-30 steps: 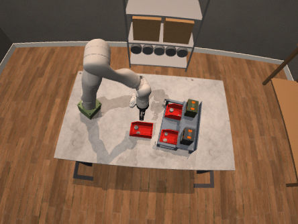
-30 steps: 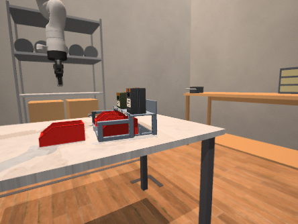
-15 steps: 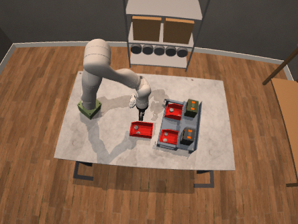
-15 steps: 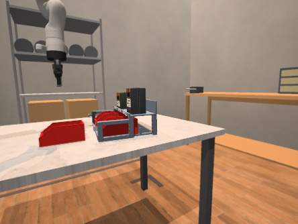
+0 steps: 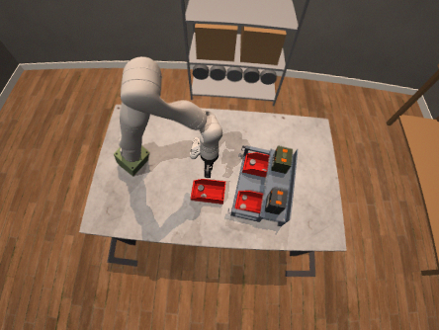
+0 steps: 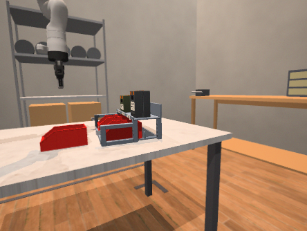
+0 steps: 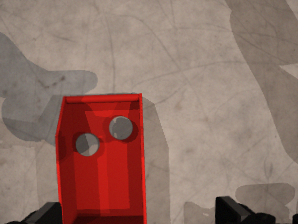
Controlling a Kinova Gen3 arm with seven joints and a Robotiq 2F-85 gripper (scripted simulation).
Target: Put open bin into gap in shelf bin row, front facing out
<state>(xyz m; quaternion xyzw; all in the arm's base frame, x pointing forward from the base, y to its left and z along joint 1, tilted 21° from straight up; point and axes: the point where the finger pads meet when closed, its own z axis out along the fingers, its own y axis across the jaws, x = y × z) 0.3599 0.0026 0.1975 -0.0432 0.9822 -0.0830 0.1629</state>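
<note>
Right now the grey round part is 2 cm behind my hand, 7 cm to the right of it and 23 cm below it. Round my hand: black tool case: 33 cm ahead, 8 cm to the right, 8 cm below; then grey shelf: 27 cm ahead, 4 cm to the left, 18 cm below.
</note>
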